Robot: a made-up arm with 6 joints. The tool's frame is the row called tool. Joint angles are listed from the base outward.
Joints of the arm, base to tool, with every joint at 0 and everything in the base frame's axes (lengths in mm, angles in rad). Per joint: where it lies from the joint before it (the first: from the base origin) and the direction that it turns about. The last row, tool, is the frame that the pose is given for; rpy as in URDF.
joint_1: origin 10 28 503 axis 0 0 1
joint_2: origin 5 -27 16 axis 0 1 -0.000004
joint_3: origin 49 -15 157 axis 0 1 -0.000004
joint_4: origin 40 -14 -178 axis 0 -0.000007 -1
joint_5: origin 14 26 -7 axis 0 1 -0.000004
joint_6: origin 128 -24 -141 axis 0 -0.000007 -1
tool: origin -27 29 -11 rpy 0.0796 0.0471 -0.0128
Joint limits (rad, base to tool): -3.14..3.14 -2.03..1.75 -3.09..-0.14 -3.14..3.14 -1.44..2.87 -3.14..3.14
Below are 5 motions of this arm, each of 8 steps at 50 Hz.
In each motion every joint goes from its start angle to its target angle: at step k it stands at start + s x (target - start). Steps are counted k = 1, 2, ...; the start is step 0. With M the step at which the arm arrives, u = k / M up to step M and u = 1 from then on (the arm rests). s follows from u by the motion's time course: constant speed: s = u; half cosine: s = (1 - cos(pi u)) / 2; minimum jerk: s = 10 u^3 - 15 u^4 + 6 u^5.
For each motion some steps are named. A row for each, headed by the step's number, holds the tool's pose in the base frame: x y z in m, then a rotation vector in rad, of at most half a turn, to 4 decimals.
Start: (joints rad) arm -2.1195 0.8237 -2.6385 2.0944 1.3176 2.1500
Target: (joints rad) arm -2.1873 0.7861 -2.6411 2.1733 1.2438 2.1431
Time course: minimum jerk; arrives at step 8
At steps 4, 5, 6, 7, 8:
4: -0.2583 -0.3977 0.7830 -2.3212 0.3984 0.9415
5: -0.2675 -0.3909 0.7872 -2.3285 0.4266 0.9099
6: -0.2744 -0.3855 0.7903 -2.3338 0.4479 0.8858
7: -0.2779 -0.3828 0.7919 -2.3364 0.4586 0.8736
8: -0.2785 -0.3822 0.7922 -2.3369 0.4606 0.8713

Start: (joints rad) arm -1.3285 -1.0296 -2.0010 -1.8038 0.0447 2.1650
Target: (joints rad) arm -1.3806 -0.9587 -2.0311 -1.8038 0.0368 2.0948
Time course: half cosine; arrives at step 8
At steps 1, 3, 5, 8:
1: 0.1048 0.1101 0.9833 -1.3907 -2.6887 -0.0857
3: 0.1075 0.1020 0.9844 -1.4295 -2.6563 -0.0983
5: 0.1110 0.0905 0.9858 -1.4829 -2.6094 -0.1159
8: 0.1135 0.0812 0.9867 -1.5250 -2.5708 -0.1298

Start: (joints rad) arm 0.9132 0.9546 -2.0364 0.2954 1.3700 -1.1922
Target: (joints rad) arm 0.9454 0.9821 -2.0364 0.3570 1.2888 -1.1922
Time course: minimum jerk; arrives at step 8
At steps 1, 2, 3, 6, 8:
1: 0.2781 0.3202 0.3601 0.3782 0.4002 1.9618
2: 0.2775 0.3219 0.3595 0.3824 0.3944 1.9617
3: 0.2763 0.3251 0.3585 0.3906 0.3831 1.9615
6: 0.2722 0.3366 0.3547 0.4199 0.3426 1.9587
8: 0.2715 0.3384 0.3541 0.4247 0.3359 1.9580

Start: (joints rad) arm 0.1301 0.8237 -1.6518 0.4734 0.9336 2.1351
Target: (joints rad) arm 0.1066 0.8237 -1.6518 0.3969 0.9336 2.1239
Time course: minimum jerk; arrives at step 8
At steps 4, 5, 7, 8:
4: 0.4913 0.0413 0.3392 0.1556 0.3704 -2.2964
5: 0.4912 0.0388 0.3391 0.1501 0.3550 -2.2893
7: 0.4911 0.0358 0.3390 0.1436 0.3374 -2.2810
8: 0.4911 0.0357 0.3390 0.1432 0.3363 -2.2805

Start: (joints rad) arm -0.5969 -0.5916 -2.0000 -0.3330 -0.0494 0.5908
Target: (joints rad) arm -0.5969 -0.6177 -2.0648 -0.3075 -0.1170 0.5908
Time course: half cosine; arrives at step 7
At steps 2, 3, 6, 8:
2: 0.0129 0.0619 1.0432 -0.3853 -2.6134 -0.1527
3: 0.0043 0.0677 1.0429 -0.3835 -2.6421 -0.1321
6: -0.0198 0.0838 1.0408 -0.3784 -2.7218 -0.0723
8: -0.0219 0.0852 1.0405 -0.3780 -2.7288 -0.0669

